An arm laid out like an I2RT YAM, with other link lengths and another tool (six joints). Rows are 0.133 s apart.
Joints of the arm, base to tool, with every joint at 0 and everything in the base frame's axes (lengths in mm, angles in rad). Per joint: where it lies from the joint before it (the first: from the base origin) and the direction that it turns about. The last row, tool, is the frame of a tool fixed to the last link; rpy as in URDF.
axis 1: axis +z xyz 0 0 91.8
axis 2: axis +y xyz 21 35.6 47.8
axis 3: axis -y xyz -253.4 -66 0
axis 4: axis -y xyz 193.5 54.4 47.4
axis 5: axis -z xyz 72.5 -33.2 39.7
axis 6: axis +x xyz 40.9 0 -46.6
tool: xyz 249 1 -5 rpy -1.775 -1.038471 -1.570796
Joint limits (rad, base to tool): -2.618..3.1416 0..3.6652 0..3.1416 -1.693..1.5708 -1.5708..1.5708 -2.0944..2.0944
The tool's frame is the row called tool.
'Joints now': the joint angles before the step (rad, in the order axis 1, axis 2, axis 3, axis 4, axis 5, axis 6). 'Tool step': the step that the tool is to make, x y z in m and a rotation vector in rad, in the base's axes. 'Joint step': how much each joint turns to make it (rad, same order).
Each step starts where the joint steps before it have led.
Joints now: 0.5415 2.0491 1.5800 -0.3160 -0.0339 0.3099
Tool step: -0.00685 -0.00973 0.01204 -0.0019 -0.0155 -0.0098
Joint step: -0.0023 -0.0641 -0.0536 0.0017 0.0121 -0.0015
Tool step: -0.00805 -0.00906 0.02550 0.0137 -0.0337 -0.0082
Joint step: -0.0024 -0.0946 -0.0550 -0.0036 0.0080 0.0000
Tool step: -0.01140 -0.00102 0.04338 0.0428 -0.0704 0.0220
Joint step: -0.0001 -0.1299 -0.0650 0.0171 -0.0174 -0.0135
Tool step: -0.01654 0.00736 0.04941 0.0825 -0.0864 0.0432
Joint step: 0.0004 -0.1405 -0.0871 0.0630 -0.0504 -0.0020
